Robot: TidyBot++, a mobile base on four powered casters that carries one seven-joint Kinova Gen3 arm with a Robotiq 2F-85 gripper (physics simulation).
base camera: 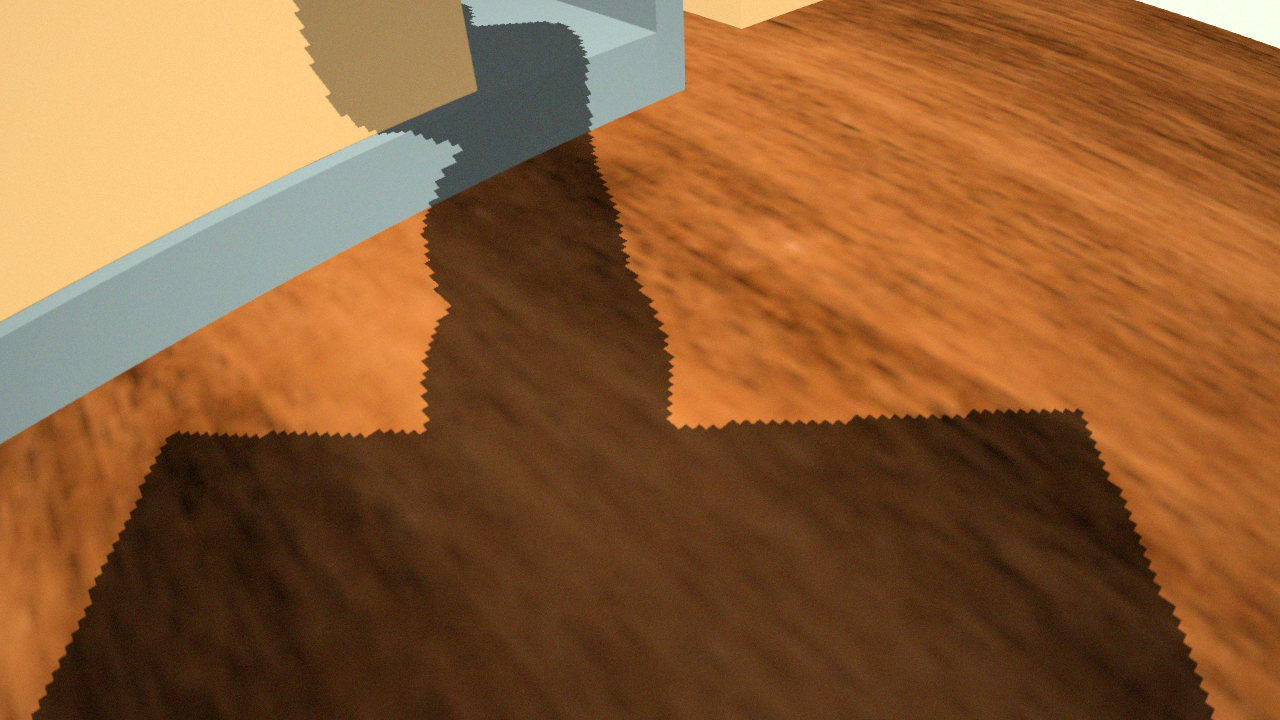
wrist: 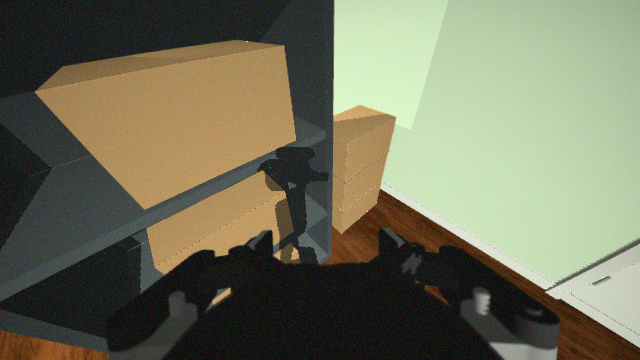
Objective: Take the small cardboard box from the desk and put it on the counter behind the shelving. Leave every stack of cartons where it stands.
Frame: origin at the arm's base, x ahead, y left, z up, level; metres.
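Seen in the pictures: gripper, fingertip midpoint: (wrist: 325,241).
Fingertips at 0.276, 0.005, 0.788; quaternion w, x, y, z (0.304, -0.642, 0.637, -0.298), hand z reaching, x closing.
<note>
A point is followed by its place in that frame, as x, y, z.
My gripper (wrist: 325,241) {0.276, 0.005, 0.788} is open, with no object between its fingers. Its fingertips are in front of a grey-blue shelving unit (wrist: 330,200) {0.849, -0.017, 0.204} (base camera: 666,53) {0.841, -0.008, -0.347}, whose right side panel stands near the middle of the wrist view. A large carton (wrist: 200,115) {0.606, 0.282, 0.760} stands on an upper shelf, and cartons (wrist: 225,220) {0.582, 0.345, 0.407} stand on a lower shelf. A stack of cartons (wrist: 362,170) {1.142, -0.226, 0.153} stands on the floor to the right of the shelving. The small cardboard box of the task, the desk and the counter cannot be made out for certain in either view.
In the base camera view a carton (base camera: 161,116) {0.544, 0.352, -0.235} stands on the bottom shelf at the left, close ahead. Part of another carton (base camera: 747,10) {1.046, -0.116, -0.373} shows at the top. A white cabinet (wrist: 610,295) {0.495, -1.442, -0.174} stands against the green wall (wrist: 500,125) {1.118, -0.907, 0.455} at the right. The robot's shadow falls on the floor.
</note>
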